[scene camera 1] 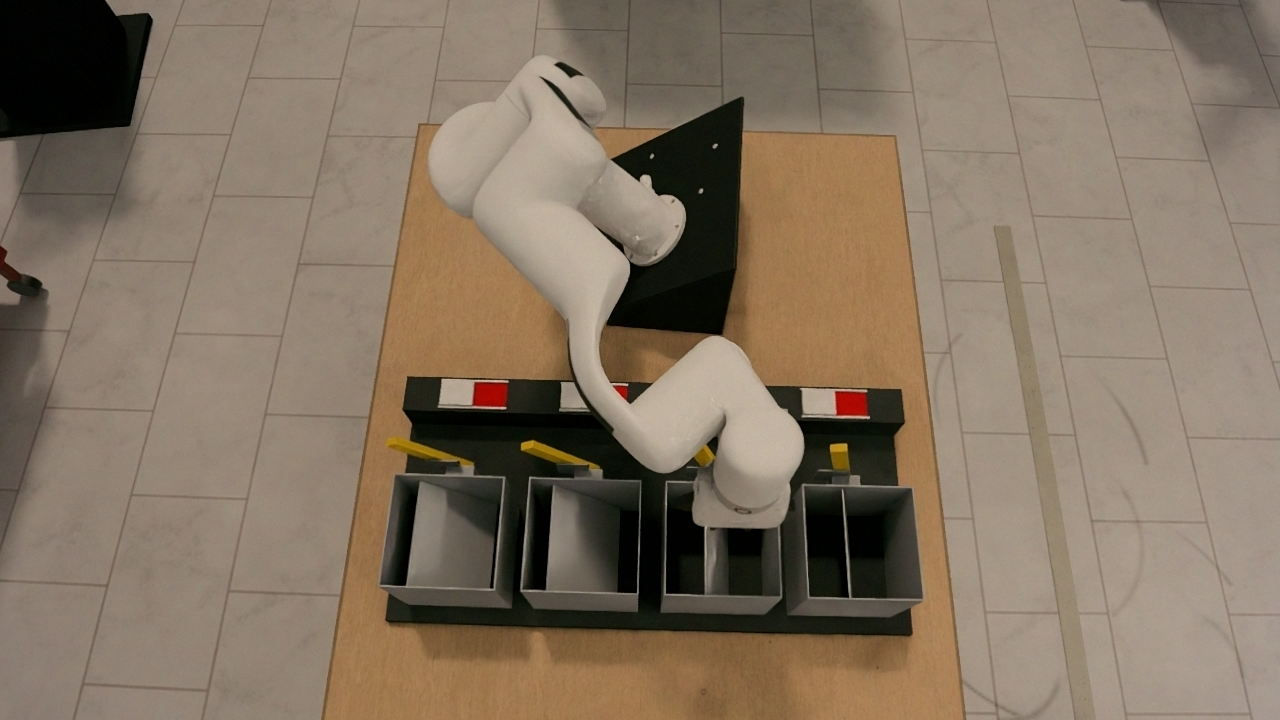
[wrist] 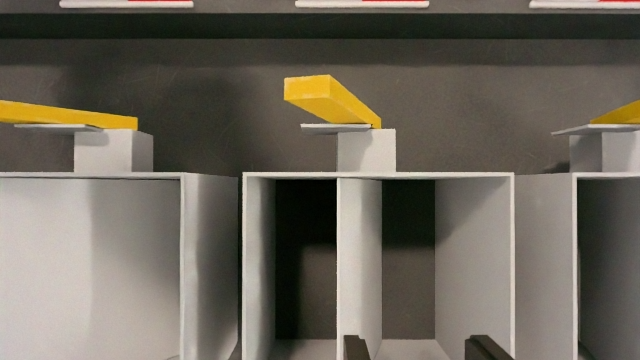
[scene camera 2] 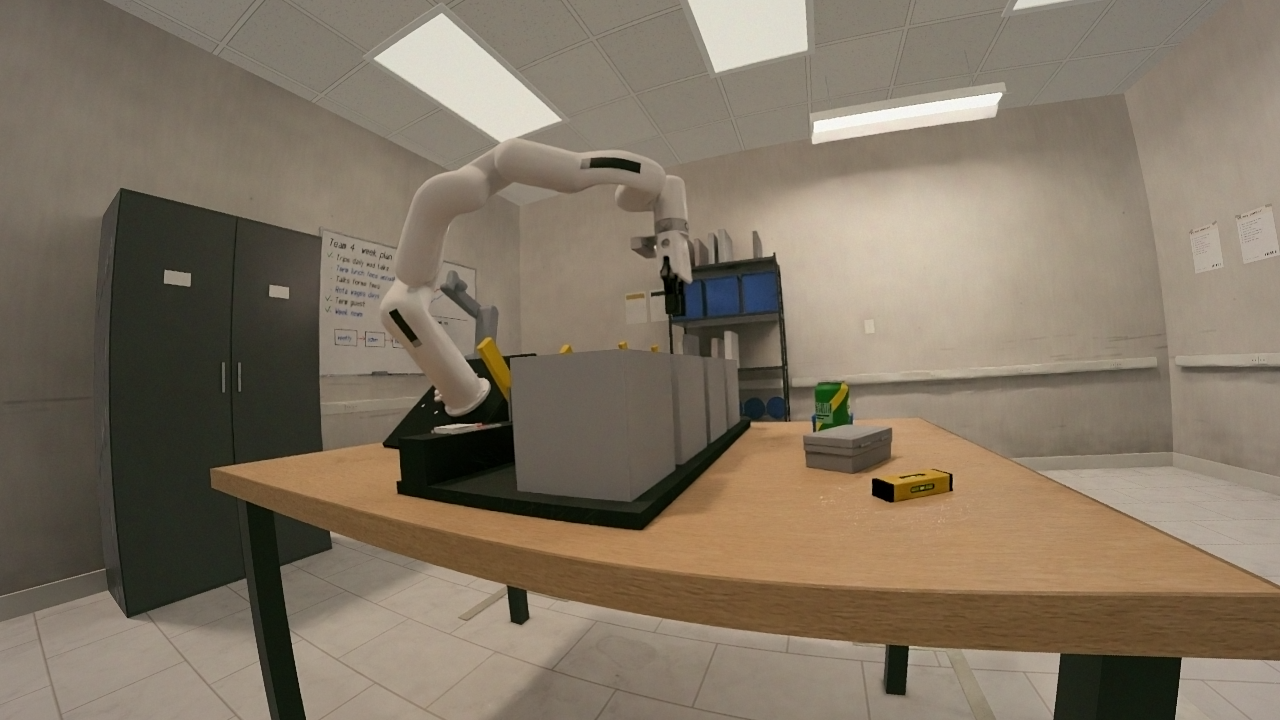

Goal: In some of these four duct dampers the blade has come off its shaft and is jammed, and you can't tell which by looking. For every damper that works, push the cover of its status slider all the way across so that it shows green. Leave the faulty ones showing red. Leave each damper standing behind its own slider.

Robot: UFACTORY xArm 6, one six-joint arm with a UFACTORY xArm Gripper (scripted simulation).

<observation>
grey box: scene camera 2 848, 448; not seen in scene camera 1 (out of frame); not seen in the wrist view (out of frame)
</observation>
